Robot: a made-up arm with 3 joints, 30 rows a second.
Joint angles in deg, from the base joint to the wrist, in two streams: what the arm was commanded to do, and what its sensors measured. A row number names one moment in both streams.
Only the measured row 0 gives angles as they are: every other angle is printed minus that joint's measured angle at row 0.
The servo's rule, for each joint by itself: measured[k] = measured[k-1] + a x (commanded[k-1-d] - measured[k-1]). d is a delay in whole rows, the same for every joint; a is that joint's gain. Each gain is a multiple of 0.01, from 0.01 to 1. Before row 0 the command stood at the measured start. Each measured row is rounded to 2 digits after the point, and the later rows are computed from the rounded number. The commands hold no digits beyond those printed.
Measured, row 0:
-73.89, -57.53, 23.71
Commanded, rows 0 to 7:
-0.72, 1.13, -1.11
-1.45, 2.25, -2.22
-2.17, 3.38, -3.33
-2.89, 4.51, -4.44
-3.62, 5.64, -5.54
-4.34, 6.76, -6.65
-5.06, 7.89, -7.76
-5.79, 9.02, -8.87
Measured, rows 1 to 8:
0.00, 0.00, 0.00
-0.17, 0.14, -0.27
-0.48, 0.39, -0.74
-0.89, 0.75, -1.36
-1.37, 1.20, -2.10
-1.91, 1.73, -2.93
-2.49, 2.33, -3.82
-3.11, 3.00, -4.77
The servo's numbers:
d 1
a 0.24 0.12 0.24

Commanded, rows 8 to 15:
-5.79, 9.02, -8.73
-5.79, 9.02, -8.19
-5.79, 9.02, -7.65
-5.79, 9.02, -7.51
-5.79, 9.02, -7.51
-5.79, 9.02, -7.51
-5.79, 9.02, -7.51
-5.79, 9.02, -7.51
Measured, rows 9 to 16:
-3.75, 3.72, -5.75
-4.24, 4.36, -6.47
-4.61, 4.92, -6.88
-4.89, 5.41, -7.06
-5.11, 5.84, -7.17
-5.27, 6.22, -7.25
-5.39, 6.56, -7.31
-5.49, 6.86, -7.36

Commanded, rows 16 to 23:
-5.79, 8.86, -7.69
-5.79, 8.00, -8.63
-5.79, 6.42, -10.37
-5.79, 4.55, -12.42
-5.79, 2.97, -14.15
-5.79, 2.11, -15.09
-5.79, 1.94, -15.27
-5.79, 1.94, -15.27
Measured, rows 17 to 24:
-5.56, 7.12, -7.40
-5.62, 7.33, -7.47
-5.66, 7.41, -7.75
-5.69, 7.29, -8.38
-5.71, 6.96, -9.35
-5.73, 6.48, -10.50
-5.74, 5.96, -11.60
-5.75, 5.48, -12.48

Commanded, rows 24 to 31:
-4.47, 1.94, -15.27
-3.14, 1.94, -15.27
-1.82, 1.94, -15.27
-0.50, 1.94, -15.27
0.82, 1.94, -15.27
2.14, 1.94, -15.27
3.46, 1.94, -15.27
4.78, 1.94, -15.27
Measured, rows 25 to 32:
-5.76, 5.06, -13.15
-5.45, 4.69, -13.66
-4.90, 4.36, -14.05
-4.16, 4.07, -14.34
-3.28, 3.81, -14.56
-2.30, 3.59, -14.73
-1.23, 3.39, -14.86
-0.10, 3.22, -14.96

